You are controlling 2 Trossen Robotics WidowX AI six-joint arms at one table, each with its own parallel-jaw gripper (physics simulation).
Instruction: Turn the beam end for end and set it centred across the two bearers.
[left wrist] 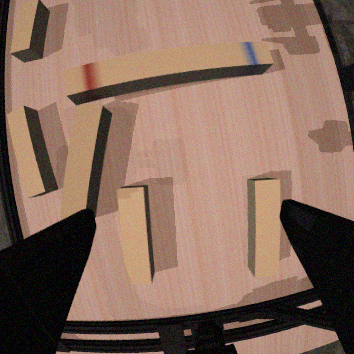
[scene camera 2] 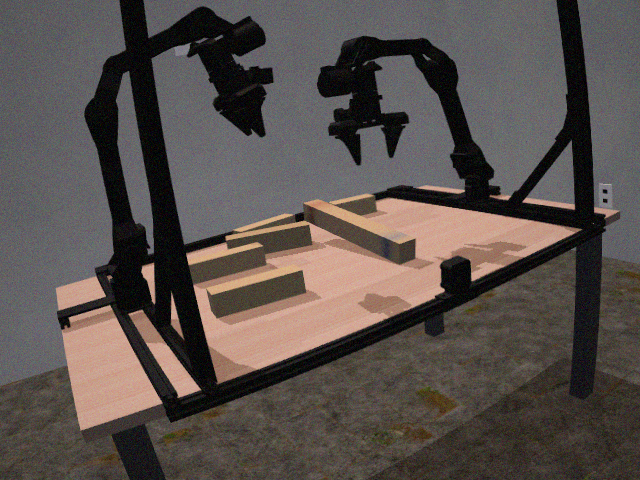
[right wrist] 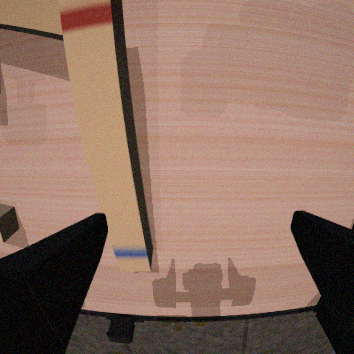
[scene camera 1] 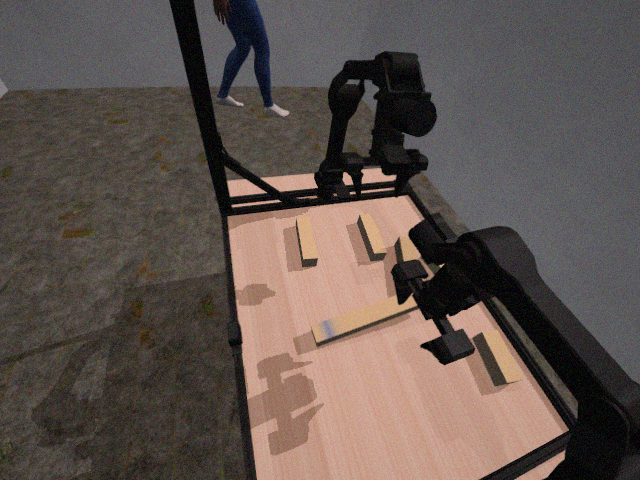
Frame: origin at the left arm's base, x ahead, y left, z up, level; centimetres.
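Seen in the pictures: left gripper, fingertip midpoint: [left wrist: 188, 214] [scene camera 2: 256, 135] [scene camera 1: 377, 198]; right gripper, fingertip midpoint: [scene camera 2: 375, 161] [right wrist: 201, 222] [scene camera 1: 410, 324]; left arm's base, link origin: [left wrist: 207, 332] [scene camera 2: 133, 306] [scene camera 1: 324, 194]; right arm's base, link origin: [scene camera 2: 478, 200].
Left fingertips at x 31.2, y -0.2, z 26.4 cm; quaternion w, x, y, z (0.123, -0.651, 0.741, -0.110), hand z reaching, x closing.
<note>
Pixels of each thing's top centre, then the offset from my left fingertips to it.
- longer block, top centre: [left wrist: 78, 162] [scene camera 2: 266, 230] [scene camera 1: 411, 261] dx +5.8, dy +16.7, dz -23.3 cm
- further block, top centre: [left wrist: 23, 24] [scene camera 2: 351, 198] [scene camera 1: 502, 354] dx +37.0, dy +27.0, dz -23.6 cm
The beam [scene camera 1: 361, 318] [scene camera 2: 356, 222] [left wrist: 170, 65] [right wrist: 97, 125] lies on the table, a blue band near one end and a red band near the other; its red end is hidden in scene camera 1. Two parallel plain blocks, apparently the bearers, stand apart from it: one [scene camera 1: 306, 240] [scene camera 2: 258, 294] [left wrist: 267, 227] and another [scene camera 1: 372, 235] [scene camera 2: 230, 266] [left wrist: 135, 235]. Nothing lies across them. My left gripper [scene camera 1: 377, 195] [scene camera 2: 256, 135] [left wrist: 188, 214] is open and empty, high above the table. My right gripper [scene camera 1: 412, 323] [scene camera 2: 374, 160] [right wrist: 201, 222] is open and empty, above the beam's level.
A longer block [scene camera 2: 268, 237] [left wrist: 82, 160] lies close to the beam's red end; contact is unclear. Another block [scene camera 2: 263, 223] [left wrist: 32, 150] lies beside it near the frame. A further block [scene camera 1: 498, 356] [scene camera 2: 356, 204] [left wrist: 27, 30] lies beyond the beam. Black rails edge the table.
</note>
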